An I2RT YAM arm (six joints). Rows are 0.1 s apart.
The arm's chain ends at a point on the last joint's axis. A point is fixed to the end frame.
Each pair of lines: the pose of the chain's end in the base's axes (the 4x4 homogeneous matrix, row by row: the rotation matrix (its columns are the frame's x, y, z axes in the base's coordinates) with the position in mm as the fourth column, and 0 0 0 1 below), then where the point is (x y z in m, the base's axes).
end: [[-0.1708 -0.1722 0.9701 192.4], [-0.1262 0.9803 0.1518 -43.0], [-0.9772 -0.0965 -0.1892 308.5], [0 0 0 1]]
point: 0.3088 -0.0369 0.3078
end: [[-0.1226 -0.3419 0.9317 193.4], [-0.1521 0.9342 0.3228 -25.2], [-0.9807 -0.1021 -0.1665 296.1], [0 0 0 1]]
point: 0.3069 0.0016 0.2982
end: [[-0.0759 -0.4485 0.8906 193.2], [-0.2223 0.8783 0.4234 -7.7], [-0.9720 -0.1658 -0.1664 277.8], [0 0 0 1]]
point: 0.3025 0.0327 0.2806
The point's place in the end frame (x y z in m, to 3 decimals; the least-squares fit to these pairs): -0.020 -0.014 0.114
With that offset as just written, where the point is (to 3 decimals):
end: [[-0.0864 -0.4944 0.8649 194.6], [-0.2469 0.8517 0.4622 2.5], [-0.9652 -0.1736 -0.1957 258.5], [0 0 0 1]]
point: 0.302 0.048 0.258
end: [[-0.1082 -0.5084 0.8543 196.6], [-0.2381 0.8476 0.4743 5.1], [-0.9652 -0.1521 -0.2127 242.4], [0 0 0 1]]
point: 0.303 0.052 0.240
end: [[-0.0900 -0.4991 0.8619 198.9], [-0.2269 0.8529 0.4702 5.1], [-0.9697 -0.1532 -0.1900 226.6], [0 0 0 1]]
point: 0.306 0.051 0.226
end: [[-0.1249 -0.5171 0.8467 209.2], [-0.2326 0.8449 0.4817 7.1], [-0.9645 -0.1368 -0.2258 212.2], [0 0 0 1]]
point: 0.315 0.055 0.208
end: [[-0.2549 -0.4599 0.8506 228.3], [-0.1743 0.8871 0.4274 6.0], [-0.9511 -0.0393 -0.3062 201.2], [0 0 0 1]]
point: 0.337 0.046 0.186
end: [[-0.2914 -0.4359 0.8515 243.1], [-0.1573 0.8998 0.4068 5.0], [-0.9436 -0.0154 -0.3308 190.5], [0 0 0 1]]
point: 0.352 0.042 0.172
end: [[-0.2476 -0.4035 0.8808 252.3], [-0.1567 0.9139 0.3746 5.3], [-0.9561 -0.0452 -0.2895 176.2], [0 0 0 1]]
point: 0.363 0.038 0.163
